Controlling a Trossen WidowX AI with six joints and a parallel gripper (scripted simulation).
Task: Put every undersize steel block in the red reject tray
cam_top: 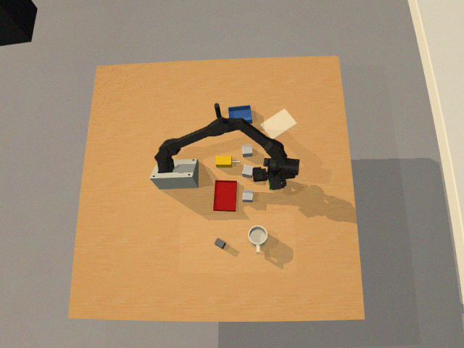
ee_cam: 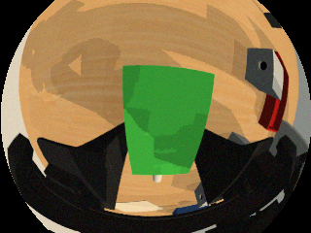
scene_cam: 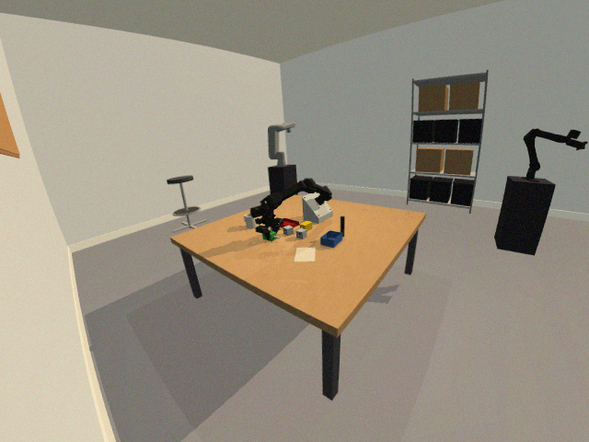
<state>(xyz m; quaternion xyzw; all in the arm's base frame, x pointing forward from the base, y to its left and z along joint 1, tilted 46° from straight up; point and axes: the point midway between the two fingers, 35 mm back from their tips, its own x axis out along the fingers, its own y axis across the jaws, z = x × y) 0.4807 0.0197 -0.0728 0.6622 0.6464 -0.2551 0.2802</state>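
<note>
Right now the green GO gauge is 1 cm to the left of my gripper tip and 2 cm above it. The rest, counted from my gripper tip: steel block 12 cm behind, 8 cm to the right, 2 cm above; then yellow gauge 20 cm behind, 9 cm to the left, 2 cm above; then red reject tray 23 cm behind, 7 cm to the right.
</note>
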